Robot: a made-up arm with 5 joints.
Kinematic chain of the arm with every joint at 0, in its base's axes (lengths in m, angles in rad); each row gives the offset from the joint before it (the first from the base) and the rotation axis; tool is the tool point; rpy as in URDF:
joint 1: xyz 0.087 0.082 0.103 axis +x
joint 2: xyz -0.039 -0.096 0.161 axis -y
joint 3: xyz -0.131 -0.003 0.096 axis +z
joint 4: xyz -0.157 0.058 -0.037 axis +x
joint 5: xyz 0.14 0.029 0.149 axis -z
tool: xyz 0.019 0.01 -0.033 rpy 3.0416 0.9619 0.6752
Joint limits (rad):
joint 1: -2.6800..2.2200
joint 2: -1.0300..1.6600
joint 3: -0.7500..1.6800
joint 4: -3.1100..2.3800
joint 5: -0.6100..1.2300
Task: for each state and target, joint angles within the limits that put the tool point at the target. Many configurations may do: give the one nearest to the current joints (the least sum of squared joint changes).
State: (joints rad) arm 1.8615 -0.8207 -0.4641 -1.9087 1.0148
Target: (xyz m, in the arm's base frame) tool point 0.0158 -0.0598 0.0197
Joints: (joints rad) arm 2.1505 -0.6269 -0.7500 -2.0946 0.9227
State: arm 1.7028 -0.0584 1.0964 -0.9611 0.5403
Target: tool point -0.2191 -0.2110 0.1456
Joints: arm 1.3570 -0.1148 1.1144 -0.9568 0.5273
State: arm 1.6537 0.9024 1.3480 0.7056 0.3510
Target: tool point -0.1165 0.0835 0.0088
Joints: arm 1.7645 1.6019 1.3493 0.6818 0.3688
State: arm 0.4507 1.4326 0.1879 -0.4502 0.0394
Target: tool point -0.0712 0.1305 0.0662
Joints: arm 0.2629 1.6600 0.4708 -0.5558 0.0393
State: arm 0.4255 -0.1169 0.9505 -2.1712 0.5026
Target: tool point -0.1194 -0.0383 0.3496
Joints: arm 0.5679 -0.6875 0.5185 -2.0589 0.5379
